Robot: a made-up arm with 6 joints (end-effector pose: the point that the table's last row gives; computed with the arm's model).
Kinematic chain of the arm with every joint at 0, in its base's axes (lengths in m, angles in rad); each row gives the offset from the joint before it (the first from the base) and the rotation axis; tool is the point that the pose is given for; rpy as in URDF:
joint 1: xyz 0 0 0.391 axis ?
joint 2: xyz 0 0 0 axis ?
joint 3: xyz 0.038 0 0.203 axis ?
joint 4: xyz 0.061 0 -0.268 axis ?
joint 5: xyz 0 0 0 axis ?
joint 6: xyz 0.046 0 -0.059 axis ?
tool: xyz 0 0 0 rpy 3.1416 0 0
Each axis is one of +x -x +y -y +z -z.
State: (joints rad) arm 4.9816 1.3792 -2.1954 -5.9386 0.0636 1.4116
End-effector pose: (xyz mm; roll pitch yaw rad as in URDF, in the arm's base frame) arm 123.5 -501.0 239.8 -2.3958 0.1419 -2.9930
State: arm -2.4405 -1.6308 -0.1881 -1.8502 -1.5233 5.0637
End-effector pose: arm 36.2 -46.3 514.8 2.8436 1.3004 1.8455
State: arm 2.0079 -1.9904 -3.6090 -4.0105 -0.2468 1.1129
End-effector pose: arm 202.3 -326.5 85.2 -2.6960 -0.7633 -1.4896
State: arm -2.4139 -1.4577 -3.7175 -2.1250 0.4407 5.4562
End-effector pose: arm 367.1 308.3 252.6 -2.6270 -0.8029 0.5344
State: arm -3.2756 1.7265 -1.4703 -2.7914 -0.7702 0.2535
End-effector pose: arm -118.2 -9.7 54.9 -2.6312 -0.9200 -1.0324
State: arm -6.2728 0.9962 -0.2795 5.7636 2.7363 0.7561
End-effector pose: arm 42.1 -32.1 291.9 -0.4045 0.0589 -1.9392
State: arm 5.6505 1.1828 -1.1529 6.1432 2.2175 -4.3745
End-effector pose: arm 139.9 -115.5 164.0 0.8668 -0.2574 -1.8473
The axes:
joint 1: +z
joint 2: +y
joint 3: +y
joint 4: -z
joint 5: +y
joint 6: -z

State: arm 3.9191 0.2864 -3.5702 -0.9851 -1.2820 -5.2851
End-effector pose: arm 68.4 -14.1 799.2 1.3025 0.6759 1.2227
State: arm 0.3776 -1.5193 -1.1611 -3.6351 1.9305 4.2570
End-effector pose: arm -182.2 -35.9 754.5 1.5176 0.2424 -1.6660
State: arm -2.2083 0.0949 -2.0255 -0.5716 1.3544 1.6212
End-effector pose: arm -231.7 -269.5 723.6 -2.4818 -0.5005 2.2352
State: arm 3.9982 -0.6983 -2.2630 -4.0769 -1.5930 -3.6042
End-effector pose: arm 22.4 97.0 792.8 1.7932 -0.9504 -1.8425
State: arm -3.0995 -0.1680 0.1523 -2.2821 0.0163 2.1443
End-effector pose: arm -38.8 -35.8 270.3 3.1257 -0.0244 -2.9616
